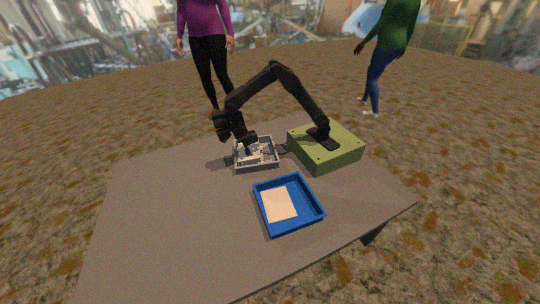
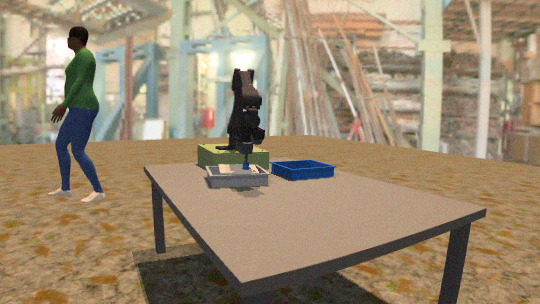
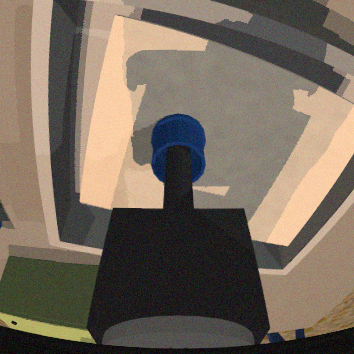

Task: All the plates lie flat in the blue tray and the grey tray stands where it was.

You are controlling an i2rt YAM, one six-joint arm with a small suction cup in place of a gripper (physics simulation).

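Seen in the pictures: hand, its tool point: (image 1: 248,154) (image 2: 245,171) (image 3: 177,130); arm's base, origin of its link: (image 1: 322,138) (image 2: 234,148).
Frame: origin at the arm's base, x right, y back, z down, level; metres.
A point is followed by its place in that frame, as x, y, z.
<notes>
The grey tray (image 1: 257,166) @(0.055, -0.357, 0.069) (image 2: 235,181) @(0.214, -0.414, 0.079) (image 3: 39,140) @(0.052, -0.368, 0.051) stands on the table in front of the arm's base. A pale plate (image 1: 252,157) @(0.098, -0.362, 0.040) (image 2: 231,169) @(0.202, -0.357, 0.041) (image 3: 105,123) @(0.103, -0.381, 0.042) sits in it, about level with the rim and slightly tilted. My suction cup (image 1: 247,152) (image 2: 245,165) (image 3: 178,140) presses on the plate's top, and the arm's shadow covers its middle. A strip of another pale plate (image 3: 312,189) @(0.228, -0.325, 0.037) shows at the right edge, seemingly underneath. The blue tray (image 1: 290,227) @(-0.302, -0.393, 0.051) (image 2: 302,172) @(-0.116, -0.434, 0.070) stands nearer the table's front and holds one pale plate (image 1: 278,204) @(-0.174, -0.369, 0.092) lying flat.
The arm is mounted on a green block (image 1: 324,155) @(-0.104, -0.075, 0.005) (image 2: 211,155) @(0.163, -0.064, 0.021) (image 3: 46,288) @(-0.052, -0.134, 0.057) beside the grey tray. The grey table (image 1: 169,227) @(-0.051, -0.808, 0.101) (image 2: 339,212) @(0.102, -0.879, 0.101) stands on rough brown ground. Two people stand beyond it, one in purple (image 1: 205,45), one in green (image 1: 389,37) (image 2: 77,113).
</notes>
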